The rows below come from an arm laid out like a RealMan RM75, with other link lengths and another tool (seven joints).
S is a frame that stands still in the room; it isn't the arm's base.
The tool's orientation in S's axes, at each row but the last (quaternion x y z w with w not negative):
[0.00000, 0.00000, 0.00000, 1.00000]
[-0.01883, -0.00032, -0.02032, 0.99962]
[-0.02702, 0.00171, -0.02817, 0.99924]
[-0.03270, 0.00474, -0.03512, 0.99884]
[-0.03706, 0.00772, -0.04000, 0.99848]
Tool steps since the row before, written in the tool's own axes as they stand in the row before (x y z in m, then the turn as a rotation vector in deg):
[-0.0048, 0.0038, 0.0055, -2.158, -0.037, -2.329]
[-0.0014, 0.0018, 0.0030, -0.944, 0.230, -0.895]
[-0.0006, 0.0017, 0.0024, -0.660, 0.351, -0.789]
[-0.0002, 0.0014, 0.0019, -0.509, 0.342, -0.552]
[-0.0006, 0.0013, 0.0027, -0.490, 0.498, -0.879]
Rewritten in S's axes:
[-0.0048, 0.0038, 0.0055, -2.158, -0.037, -2.329]
[-0.0013, 0.0020, 0.0029, -0.934, 0.234, -0.904]
[-0.0005, 0.0019, 0.0023, -0.643, 0.345, -0.806]
[-0.0001, 0.0015, 0.0018, -0.490, 0.340, -0.570]
[-0.0004, 0.0015, 0.0026, -0.465, 0.470, -0.908]

